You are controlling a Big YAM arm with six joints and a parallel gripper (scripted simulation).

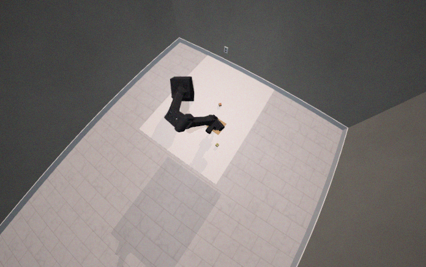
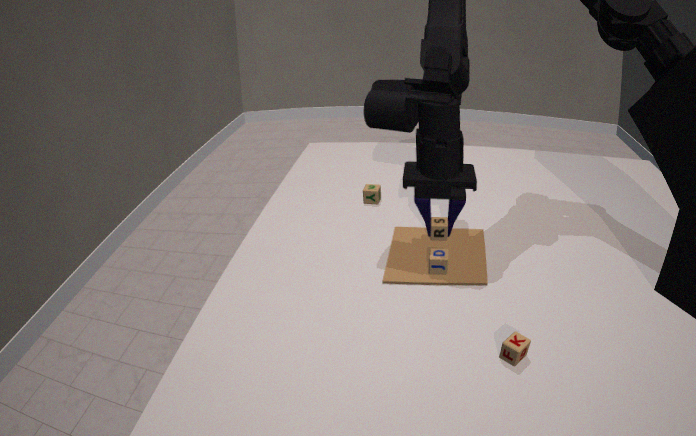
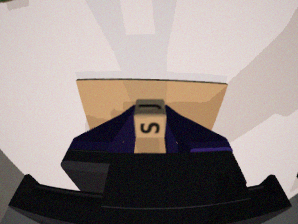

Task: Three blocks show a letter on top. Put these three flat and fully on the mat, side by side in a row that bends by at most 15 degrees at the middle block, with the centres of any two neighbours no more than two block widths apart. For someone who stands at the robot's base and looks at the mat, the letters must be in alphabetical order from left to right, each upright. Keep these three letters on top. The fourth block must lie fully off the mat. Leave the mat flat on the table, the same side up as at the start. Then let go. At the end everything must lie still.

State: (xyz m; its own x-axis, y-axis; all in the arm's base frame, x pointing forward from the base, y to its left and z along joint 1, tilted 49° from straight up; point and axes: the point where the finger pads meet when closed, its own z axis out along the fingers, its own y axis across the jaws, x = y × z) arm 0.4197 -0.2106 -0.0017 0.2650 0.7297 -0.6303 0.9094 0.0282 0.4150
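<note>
Now: the letter block right at my hand. Also, from my hand: mat 4 cm to the left, 2 cm below, 1 cm ahead.
</note>
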